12 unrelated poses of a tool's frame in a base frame.
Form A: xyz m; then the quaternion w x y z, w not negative.
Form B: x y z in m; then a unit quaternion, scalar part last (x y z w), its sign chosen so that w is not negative. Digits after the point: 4 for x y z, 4 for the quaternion.
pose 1, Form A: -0.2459 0.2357 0.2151 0.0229 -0.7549 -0.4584 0.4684
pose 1, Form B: -0.2459 0.2357 0.2151 -0.7549 -0.4584 0.4684 0.0229
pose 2, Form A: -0.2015 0.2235 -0.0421 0.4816 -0.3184 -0.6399 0.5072
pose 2, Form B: -0.2015 0.2235 -0.0421 -0.3184 -0.6399 0.5072 0.4816
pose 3, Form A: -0.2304 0.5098 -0.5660 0.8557 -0.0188 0.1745 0.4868
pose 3, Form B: -0.2304 0.5098 -0.5660 -0.0188 0.1745 0.4868 0.8557
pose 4, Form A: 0.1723 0.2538 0.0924 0.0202 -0.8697 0.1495 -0.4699
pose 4, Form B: 0.1723 0.2538 0.0924 -0.8697 0.1495 -0.4699 0.0202
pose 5, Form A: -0.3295 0.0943 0.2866 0.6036 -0.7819 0.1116 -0.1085
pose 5, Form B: -0.3295 0.0943 0.2866 -0.7819 0.1116 -0.1085 0.6036
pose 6, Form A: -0.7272 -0.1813 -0.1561 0.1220 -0.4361 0.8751 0.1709
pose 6, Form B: -0.7272 -0.1813 -0.1561 -0.4361 0.8751 0.1709 0.1220
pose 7, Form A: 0.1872 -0.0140 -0.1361 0.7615 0.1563 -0.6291 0.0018
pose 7, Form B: 0.1872 -0.0140 -0.1361 0.1563 -0.6291 0.0018 0.7615
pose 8, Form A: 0.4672 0.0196 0.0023 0.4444 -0.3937 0.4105 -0.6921
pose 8, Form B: 0.4672 0.0196 0.0023 -0.3937 0.4105 -0.6921 0.4444
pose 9, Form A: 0.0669 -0.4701 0.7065 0.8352 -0.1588 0.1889 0.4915
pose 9, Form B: 0.0669 -0.4701 0.7065 -0.1588 0.1889 0.4915 0.8352
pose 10, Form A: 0.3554 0.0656 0.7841 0.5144 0.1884 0.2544 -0.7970
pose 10, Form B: 0.3554 0.0656 0.7841 0.1884 0.2544 -0.7970 0.5144
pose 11, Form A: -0.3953 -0.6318 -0.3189 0.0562 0.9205 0.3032 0.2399
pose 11, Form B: -0.3953 -0.6318 -0.3189 0.9205 0.3032 0.2399 0.0562
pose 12, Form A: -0.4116 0.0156 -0.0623 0.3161 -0.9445 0.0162 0.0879
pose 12, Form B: -0.4116 0.0156 -0.0623 -0.9445 0.0162 0.0879 0.3161
